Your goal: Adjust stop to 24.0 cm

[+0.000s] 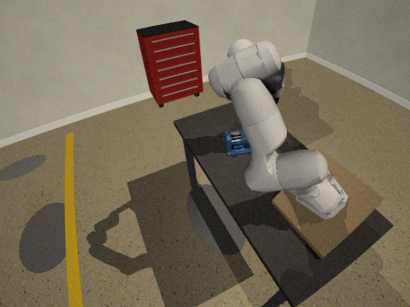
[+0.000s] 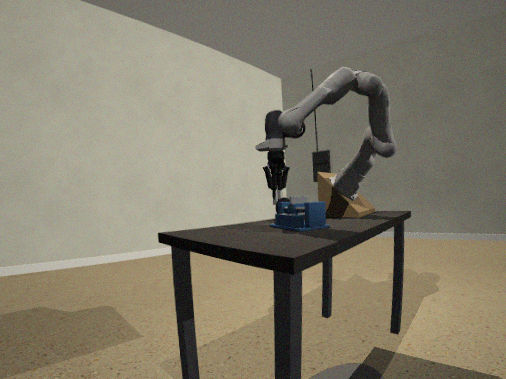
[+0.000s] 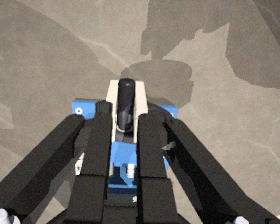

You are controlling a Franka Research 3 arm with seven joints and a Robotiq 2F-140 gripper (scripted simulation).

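The handwheel grip lies 2 cm below my hand.
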